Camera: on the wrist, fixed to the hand. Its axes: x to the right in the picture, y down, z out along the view.
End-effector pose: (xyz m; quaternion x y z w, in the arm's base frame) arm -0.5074 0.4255 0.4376 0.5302 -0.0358 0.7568 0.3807
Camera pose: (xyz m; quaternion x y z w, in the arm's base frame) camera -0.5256 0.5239 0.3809 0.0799 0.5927 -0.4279 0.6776
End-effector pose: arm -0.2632 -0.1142 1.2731 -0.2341 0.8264 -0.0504 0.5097
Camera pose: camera -0.3128 -0.2003 1.3311 0.7586 0.2937 0.5813 0.0175
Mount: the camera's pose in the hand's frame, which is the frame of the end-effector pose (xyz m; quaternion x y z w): 0.0086 -0.0783 -0.0839 -0.1044 0.0374 0.9928 0.0447
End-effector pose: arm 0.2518 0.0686 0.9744 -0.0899 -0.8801 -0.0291 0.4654
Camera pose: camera 0.3008 -0.0185 1.0314 -0.9253 0.0704 0.3655 0.0732
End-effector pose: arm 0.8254 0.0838 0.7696 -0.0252 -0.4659 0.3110 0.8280
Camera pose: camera 0.9331 0.0462 0.7547 0.5618 -0.0027 -0.7864 0.2570
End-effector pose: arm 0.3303 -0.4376 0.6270 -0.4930 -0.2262 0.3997 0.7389
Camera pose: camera 0.4252 -0.4918 0.6632 0.3387 -0.4653 -0.7094 0.4068
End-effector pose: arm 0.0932 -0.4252 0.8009 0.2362 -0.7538 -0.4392 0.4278
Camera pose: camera 0.1587 -0.5094 0.7578 -0.7661 -0.2064 0.3352 0.5080
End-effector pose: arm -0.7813 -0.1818 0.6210 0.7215 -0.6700 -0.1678 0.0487
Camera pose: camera -0.6807 -0.1956 0.6751 -0.6318 -0.7269 -0.0021 0.2692
